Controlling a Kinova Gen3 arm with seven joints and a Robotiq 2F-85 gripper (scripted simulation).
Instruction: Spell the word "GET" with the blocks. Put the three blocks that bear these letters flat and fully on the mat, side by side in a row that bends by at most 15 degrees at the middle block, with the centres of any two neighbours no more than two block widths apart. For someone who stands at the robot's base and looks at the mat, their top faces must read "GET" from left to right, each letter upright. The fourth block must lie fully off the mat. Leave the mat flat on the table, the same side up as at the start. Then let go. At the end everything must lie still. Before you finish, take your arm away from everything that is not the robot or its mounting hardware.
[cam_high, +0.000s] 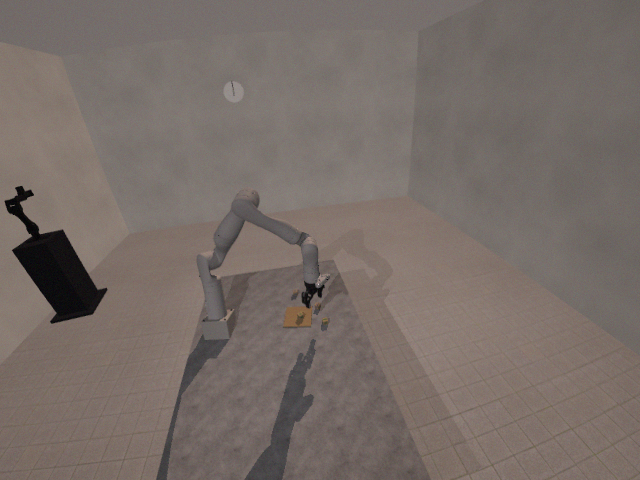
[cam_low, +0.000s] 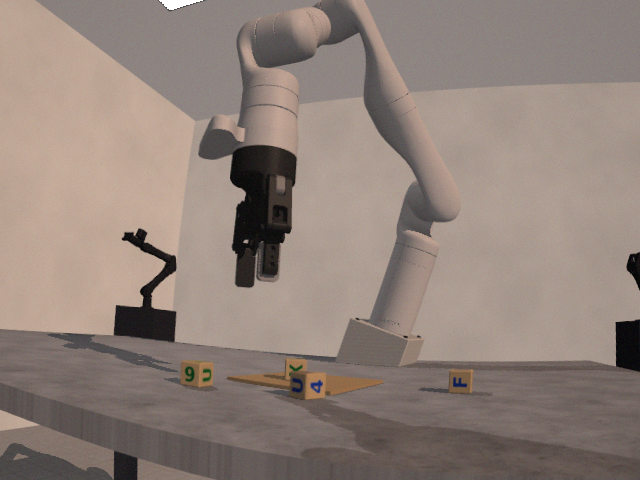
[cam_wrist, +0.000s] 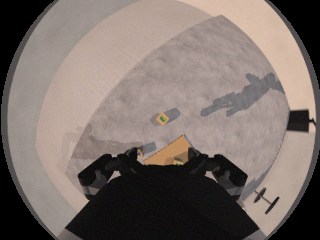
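My gripper is now 12 cm above the mat, 8 cm past it and 5 cm to the right of it. Round my hand: E block 11 cm below, 5 cm to the right, 3 cm ahead; F block 23 cm to the left, 11 cm below, 5 cm behind.
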